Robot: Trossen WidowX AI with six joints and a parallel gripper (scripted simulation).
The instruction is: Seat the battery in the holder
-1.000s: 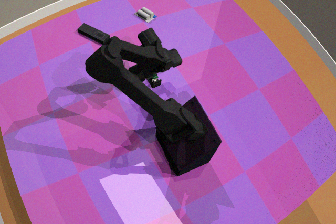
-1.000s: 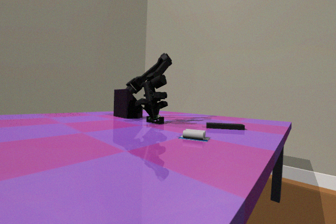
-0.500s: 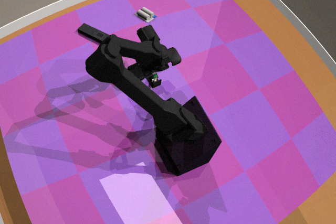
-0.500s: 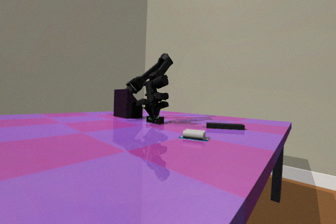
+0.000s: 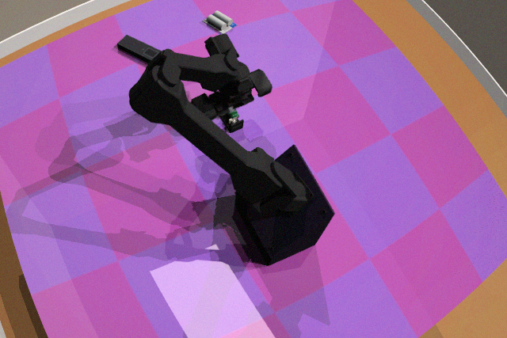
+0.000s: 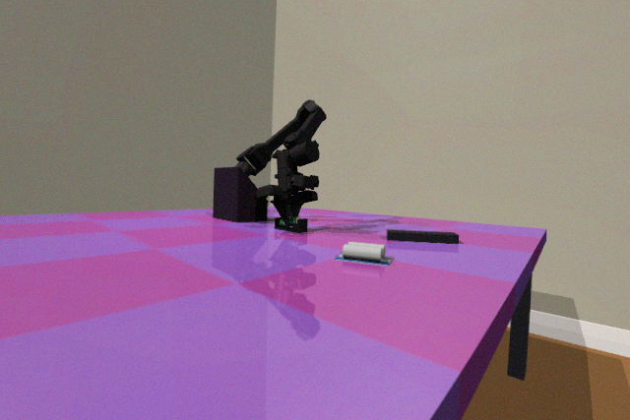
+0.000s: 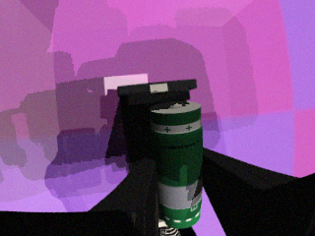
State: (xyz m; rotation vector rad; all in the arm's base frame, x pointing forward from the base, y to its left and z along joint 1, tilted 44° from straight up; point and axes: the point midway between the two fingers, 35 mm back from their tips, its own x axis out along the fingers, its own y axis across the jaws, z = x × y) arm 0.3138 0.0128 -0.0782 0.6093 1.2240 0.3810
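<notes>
Right now my gripper tip is 1 cm below the battery. Also, from my gripper tip: black remote (32 cm ahead, 11 cm to the left).
</notes>
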